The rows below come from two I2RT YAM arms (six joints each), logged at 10 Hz.
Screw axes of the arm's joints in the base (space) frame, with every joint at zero. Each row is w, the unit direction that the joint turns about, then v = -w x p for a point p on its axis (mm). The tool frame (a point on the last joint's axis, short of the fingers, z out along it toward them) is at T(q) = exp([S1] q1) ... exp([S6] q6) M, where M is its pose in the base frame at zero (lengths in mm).
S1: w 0 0 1 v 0 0 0
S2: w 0 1 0 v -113.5 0 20
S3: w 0 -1 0 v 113.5 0 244
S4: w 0 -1 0 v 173.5 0 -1
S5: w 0 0 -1 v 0 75 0
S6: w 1 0 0 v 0 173.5 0
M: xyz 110.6 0 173.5 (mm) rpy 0 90 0 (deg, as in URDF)
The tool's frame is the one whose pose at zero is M.
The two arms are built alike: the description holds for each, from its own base.
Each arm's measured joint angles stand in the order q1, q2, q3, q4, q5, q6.
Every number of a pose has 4 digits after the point. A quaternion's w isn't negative.
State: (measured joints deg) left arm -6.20 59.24 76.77 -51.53 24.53 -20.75; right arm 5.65 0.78 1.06 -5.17 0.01 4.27
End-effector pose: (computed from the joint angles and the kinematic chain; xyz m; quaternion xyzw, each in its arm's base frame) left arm 0.1860 -0.0351 0.4119 -0.0103 0.8685 -0.2893 0.4024; right arm 0.1094 0.0108 0.1689 -0.0088 0.7366 0.0584 0.6738
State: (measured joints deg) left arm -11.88 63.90 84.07 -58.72 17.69 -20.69; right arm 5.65 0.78 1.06 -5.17 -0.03 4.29
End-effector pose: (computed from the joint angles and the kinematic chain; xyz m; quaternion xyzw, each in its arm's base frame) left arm 0.1911 -0.0513 0.4241 -0.0018 0.8927 -0.2532 0.3728; right arm 0.1094 0.0108 0.1689 -0.0089 0.7366 0.0588 0.6737
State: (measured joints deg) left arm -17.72 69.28 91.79 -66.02 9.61 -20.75; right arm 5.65 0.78 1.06 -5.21 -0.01 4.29
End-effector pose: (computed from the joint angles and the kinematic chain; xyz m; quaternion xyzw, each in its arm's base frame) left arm 0.1974 -0.0693 0.4345 0.0088 0.9162 -0.2022 0.3460; right arm 0.1094 0.0108 0.1689 -0.0088 0.7368 0.0586 0.6735
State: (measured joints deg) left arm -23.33 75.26 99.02 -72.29 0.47 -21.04; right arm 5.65 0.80 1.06 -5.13 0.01 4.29
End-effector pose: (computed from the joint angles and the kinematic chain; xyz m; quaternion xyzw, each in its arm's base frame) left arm 0.2069 -0.0896 0.4403 0.0201 0.9350 -0.1372 0.3264; right arm 0.1094 0.0108 0.1690 -0.0087 0.7365 0.0585 0.6739
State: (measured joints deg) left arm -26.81 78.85 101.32 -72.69 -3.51 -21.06; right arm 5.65 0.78 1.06 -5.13 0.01 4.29
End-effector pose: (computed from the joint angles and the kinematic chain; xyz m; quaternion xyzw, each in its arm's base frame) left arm 0.2174 -0.1074 0.4374 0.0367 0.9392 -0.1116 0.3225; right arm 0.1094 0.0108 0.1690 -0.0087 0.7363 0.0585 0.6740
